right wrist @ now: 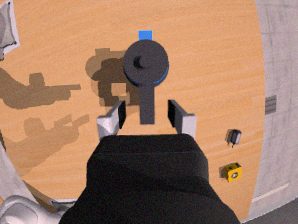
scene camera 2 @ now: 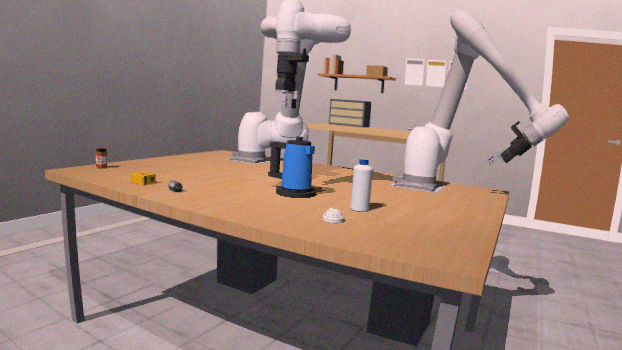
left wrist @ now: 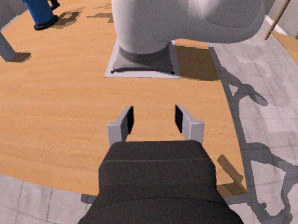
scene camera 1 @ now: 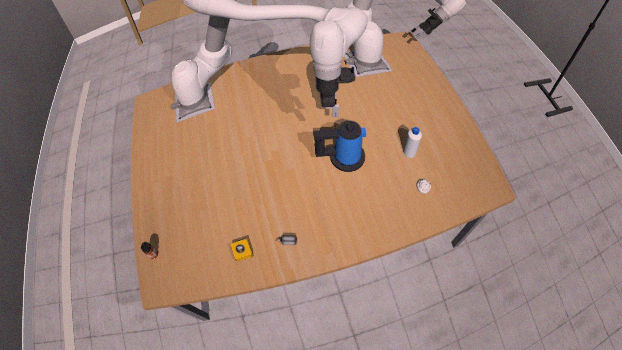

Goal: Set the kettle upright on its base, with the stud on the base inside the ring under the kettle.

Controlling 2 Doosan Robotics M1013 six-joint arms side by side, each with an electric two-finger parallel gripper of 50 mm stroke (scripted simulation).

Labels:
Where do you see a blue kettle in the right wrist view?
146,62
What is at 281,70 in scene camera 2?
My right gripper.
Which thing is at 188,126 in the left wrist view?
My left gripper.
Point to a white bottle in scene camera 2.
362,173

